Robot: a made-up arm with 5 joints.
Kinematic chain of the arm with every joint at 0, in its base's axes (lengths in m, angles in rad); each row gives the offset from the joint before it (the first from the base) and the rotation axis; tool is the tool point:
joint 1: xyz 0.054 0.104 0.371 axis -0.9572 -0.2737 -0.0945
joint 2: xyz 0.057 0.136 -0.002 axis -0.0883 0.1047 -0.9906
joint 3: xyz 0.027 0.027 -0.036 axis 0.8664 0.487 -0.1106
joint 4: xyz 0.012 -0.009 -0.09 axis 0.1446 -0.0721 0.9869
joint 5: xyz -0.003 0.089 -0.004 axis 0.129 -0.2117 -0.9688
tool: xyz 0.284 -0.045 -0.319
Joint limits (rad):
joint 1: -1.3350..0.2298
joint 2: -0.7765..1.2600
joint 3: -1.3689..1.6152
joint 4: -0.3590..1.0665
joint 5: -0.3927..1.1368
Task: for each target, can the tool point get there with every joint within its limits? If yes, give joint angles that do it. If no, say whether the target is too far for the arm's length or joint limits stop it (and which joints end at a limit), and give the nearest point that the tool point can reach.
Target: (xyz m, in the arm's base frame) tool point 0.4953 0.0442 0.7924
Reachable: no: joint limits stop it (at a limit: joint 1, joint 3, joint 4, joint 5) | nearest point 0.5040 0.1714 0.8339 | short by 0.134 m
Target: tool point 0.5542 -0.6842 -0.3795
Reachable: no: too far | nearest point 0.3095 -0.1758 0.0000 | short by 0.680 m
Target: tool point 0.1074 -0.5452 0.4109
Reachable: no: joint limits stop it (at a limit: joint 1, joint 5) | nearest point 0.1094 -0.3105 0.3807 | short by 0.237 m
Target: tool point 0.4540 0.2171 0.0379
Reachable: yes | joints -0.3331 0.1079 -0.4976 0.4746 0.7755
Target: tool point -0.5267 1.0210 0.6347
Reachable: no: too far | nearest point -0.2270 0.6751 0.5363 | short by 0.468 m
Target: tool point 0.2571 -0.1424 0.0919
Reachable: yes | joints -0.2286 0.9735 -1.0802 0.5988 0.5029
